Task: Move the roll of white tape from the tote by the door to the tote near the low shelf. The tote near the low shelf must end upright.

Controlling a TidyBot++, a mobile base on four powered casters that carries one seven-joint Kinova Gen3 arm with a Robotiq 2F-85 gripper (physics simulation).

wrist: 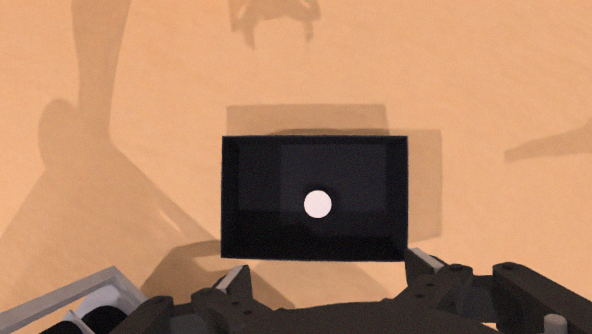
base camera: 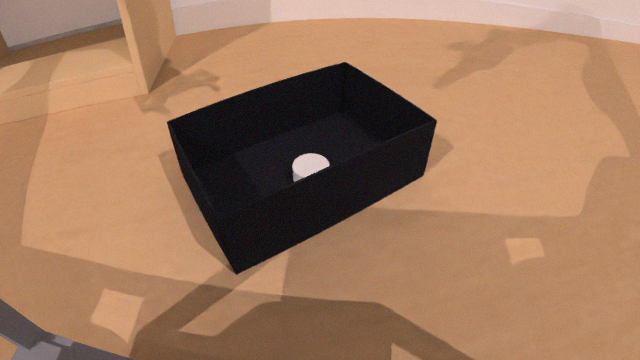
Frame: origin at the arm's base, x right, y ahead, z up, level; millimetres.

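Seen in the pictures: gripper, fingertip midpoint: (wrist: 327, 275).
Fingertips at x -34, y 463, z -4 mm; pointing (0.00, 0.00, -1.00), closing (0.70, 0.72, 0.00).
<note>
Offsets run from my fingertips to a thing's top centre.
A black open-topped tote {dz -293, dx -21, dy +11 mm} (base camera: 325, 215) (wrist: 230, 200) stands upright on the floor, near a low wooden shelf. The roll of white tape {dz -366, dx -5, dy +4 mm} (base camera: 310, 164) (wrist: 317, 204) lies on the tote's floor, a round white top facing up; in the base camera view the near wall hides its lower part. My gripper (wrist: 327, 275) is open and empty, high above the tote's near side in the wrist view. It does not show in the base camera view. The tote by the door does not show in either view.
The low wooden shelf (base camera: 142, 45) stands behind and to the left of the tote in the base camera view. A pale wall (base camera: 220, 17) runs along the back. Part of the grey base (base camera: 30, 340) shows at the lower left. Shadows of the arm fall across the wooden floor.
</note>
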